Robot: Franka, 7 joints.
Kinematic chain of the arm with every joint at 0, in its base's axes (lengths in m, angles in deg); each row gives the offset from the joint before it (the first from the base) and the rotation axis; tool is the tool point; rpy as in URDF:
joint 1: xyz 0 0 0.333 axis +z
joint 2: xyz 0 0 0 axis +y
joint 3: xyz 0 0 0.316 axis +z
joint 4: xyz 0.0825 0 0 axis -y
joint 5: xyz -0.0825 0 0.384 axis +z
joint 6: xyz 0 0 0 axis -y
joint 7: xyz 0.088 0 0 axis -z
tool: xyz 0 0 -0.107 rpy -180 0 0
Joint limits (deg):
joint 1: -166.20..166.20
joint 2: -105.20..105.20
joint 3: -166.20..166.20
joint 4: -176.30..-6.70
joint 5: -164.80..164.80
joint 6: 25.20..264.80
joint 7: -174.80..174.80
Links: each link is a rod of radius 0.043 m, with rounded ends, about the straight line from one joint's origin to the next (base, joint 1, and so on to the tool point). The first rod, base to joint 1, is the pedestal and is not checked.
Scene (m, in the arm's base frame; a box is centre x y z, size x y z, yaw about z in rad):
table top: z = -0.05
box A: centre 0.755 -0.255 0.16 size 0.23 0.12 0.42 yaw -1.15
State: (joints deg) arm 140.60 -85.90 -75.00 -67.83 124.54 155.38 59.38
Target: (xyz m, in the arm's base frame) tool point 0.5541 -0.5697 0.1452
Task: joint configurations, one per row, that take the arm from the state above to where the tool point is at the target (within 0.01 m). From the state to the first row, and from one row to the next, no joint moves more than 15 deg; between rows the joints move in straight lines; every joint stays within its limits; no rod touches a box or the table.
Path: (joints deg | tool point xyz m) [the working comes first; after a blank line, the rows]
Joints at the target: 100.15 -103.44 -88.35 -50.59 123.09 162.00 59.38
Straight joint move there: touches box A.

1: 141.57 -83.93 -60.70 -66.72 125.93 152.08 63.06 | 0.7297 0.0292 0.6349
2: 142.55 -81.96 -46.40 -65.62 127.33 148.78 66.75 | 0.6679 -0.0162 0.7656
3: 143.52 -80.00 -32.10 -64.51 128.72 145.49 70.43 | 0.5902 -0.0820 0.8688
4: 144.50 -78.03 -17.80 -63.40 130.12 142.19 74.11 | 0.5054 -0.1640 0.9396
5: 135.63 -83.11 -31.91 -60.84 128.71 146.15 71.17 | 0.6064 -0.2094 0.8268
6: 126.76 -88.19 -46.02 -58.28 127.31 150.11 68.22 | 0.6737 -0.2924 0.6799
7: 117.89 -93.28 -60.13 -55.71 125.90 154.07 65.27 | 0.6901 -0.3949 0.5088
8: 109.02 -98.36 -74.24 -53.15 124.49 158.04 62.33 | 0.6488 -0.4945 0.3262
9: 100.15 -103.44 -88.35 -50.59 123.09 162.00 59.38 | 0.5541 -0.5697 0.1452

